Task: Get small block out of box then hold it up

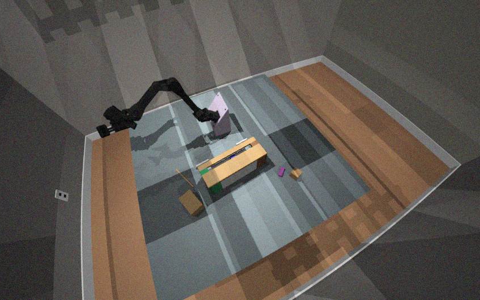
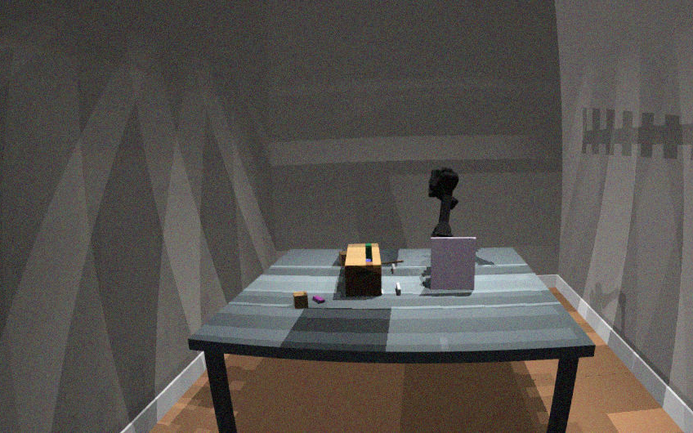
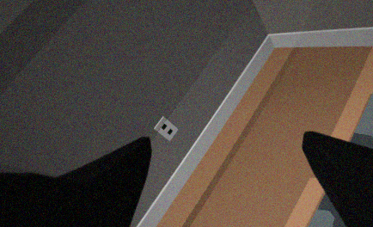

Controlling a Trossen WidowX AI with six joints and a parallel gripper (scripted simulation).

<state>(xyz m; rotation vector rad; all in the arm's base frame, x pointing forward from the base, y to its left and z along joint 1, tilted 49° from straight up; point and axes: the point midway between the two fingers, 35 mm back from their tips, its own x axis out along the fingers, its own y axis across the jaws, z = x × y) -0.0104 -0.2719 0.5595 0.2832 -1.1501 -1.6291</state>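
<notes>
My gripper tip is 330 mm short of the box, 620 mm to the right of it and 220 mm above it. Round my gripper tip: magenta piece (490 mm ahead, 900 mm to the left, 280 mm below); then thin stick (310 mm ahead, 320 mm to the left, 280 mm below); then blue block (330 mm ahead, 640 mm to the left, 200 mm below).
</notes>
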